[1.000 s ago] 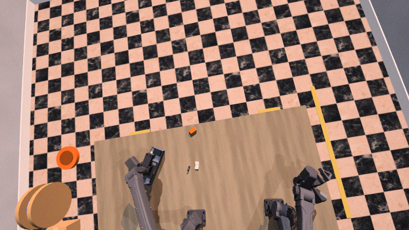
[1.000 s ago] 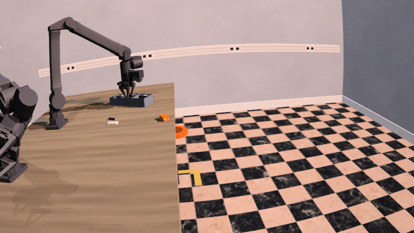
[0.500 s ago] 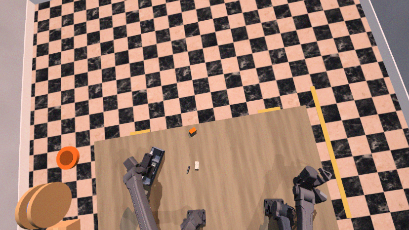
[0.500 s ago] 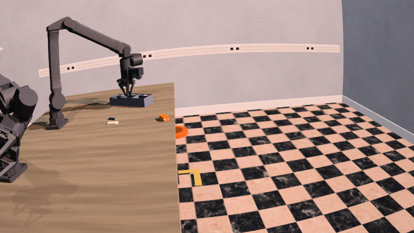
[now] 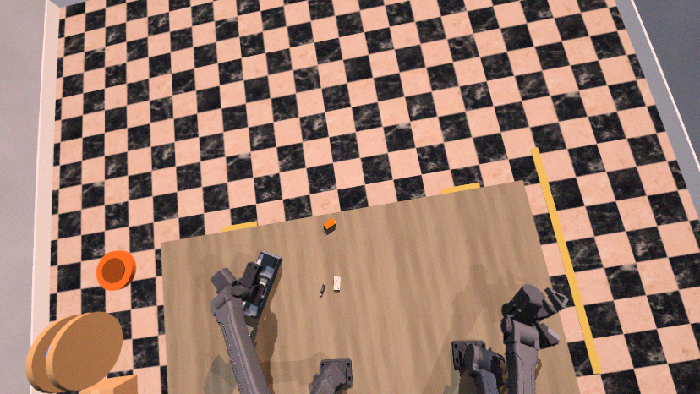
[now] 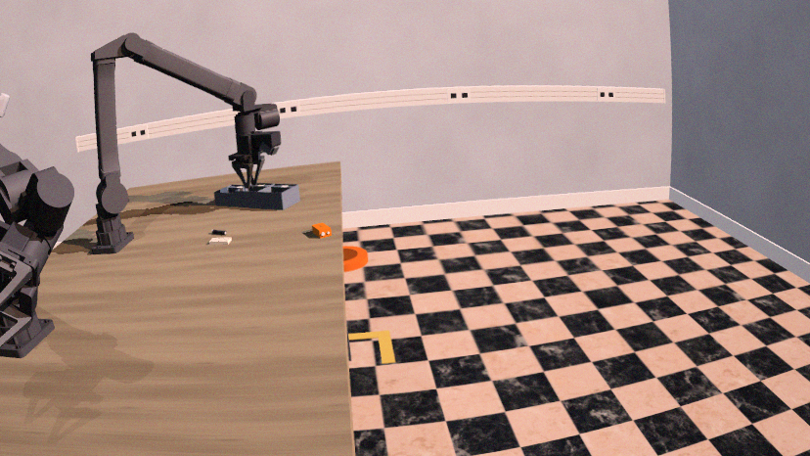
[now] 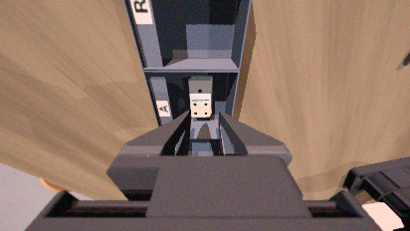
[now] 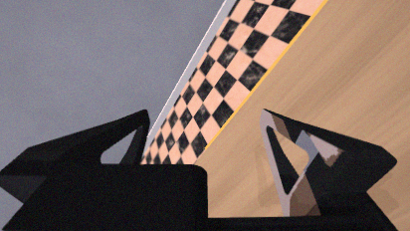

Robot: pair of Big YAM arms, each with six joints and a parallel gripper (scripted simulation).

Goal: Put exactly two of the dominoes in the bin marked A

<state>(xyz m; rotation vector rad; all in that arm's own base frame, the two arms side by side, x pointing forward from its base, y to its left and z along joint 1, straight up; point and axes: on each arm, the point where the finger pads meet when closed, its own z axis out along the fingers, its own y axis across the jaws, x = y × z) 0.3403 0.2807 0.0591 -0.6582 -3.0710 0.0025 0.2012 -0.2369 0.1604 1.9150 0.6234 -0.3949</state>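
My left hand is 10 mm short of the bin row, 10 mm to the right of it and 40 mm above it.
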